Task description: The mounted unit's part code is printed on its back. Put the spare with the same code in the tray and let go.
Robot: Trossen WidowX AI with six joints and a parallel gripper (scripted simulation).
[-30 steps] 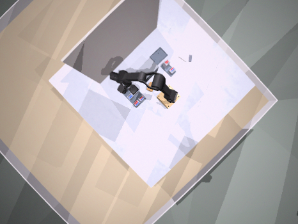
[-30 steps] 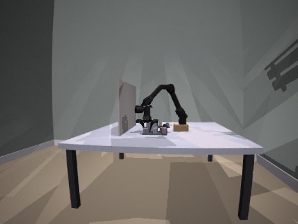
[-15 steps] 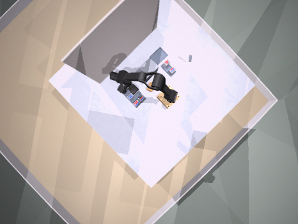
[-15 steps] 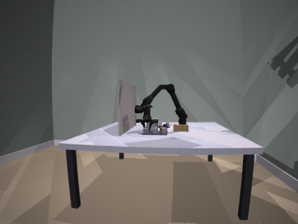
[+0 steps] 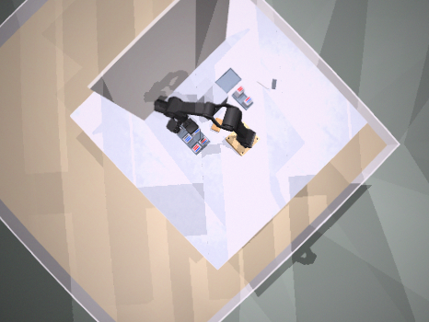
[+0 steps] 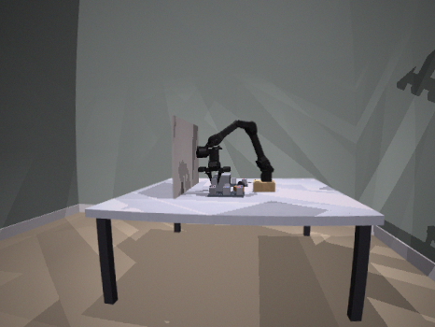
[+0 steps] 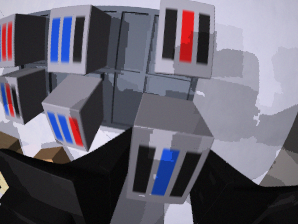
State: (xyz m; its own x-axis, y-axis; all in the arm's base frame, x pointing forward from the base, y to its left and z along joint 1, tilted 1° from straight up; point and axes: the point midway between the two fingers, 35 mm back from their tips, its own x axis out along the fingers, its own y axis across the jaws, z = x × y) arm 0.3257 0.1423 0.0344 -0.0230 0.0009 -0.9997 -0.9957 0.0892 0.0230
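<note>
My gripper tip is 2 cm past the grey tray, 36 cm to the left of it and 6 cm above it. Also, from my gripper tip: grey piece 24 cm behind, 53 cm to the right, 6 cm below; rack 7 cm behind, 4 cm to the left, 5 cm below; dark panel 19 cm ahead, 20 cm to the right, 16 cm above.
</note>
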